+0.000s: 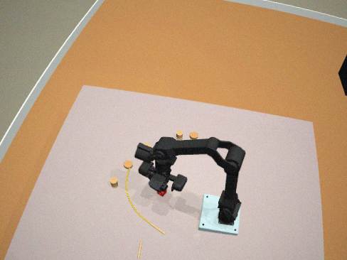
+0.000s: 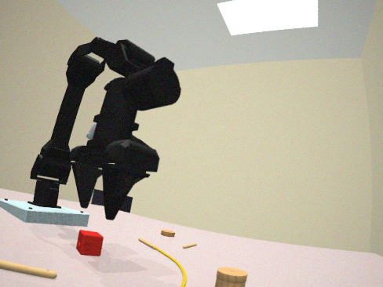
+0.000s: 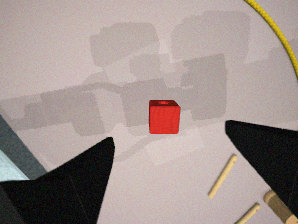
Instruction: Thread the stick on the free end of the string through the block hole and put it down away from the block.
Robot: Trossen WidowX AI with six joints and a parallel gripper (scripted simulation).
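My gripper tip is 4 cm above the red block. Round my gripper tip: round button (17 cm ahead, 11 cm to the right, 5 cm below).
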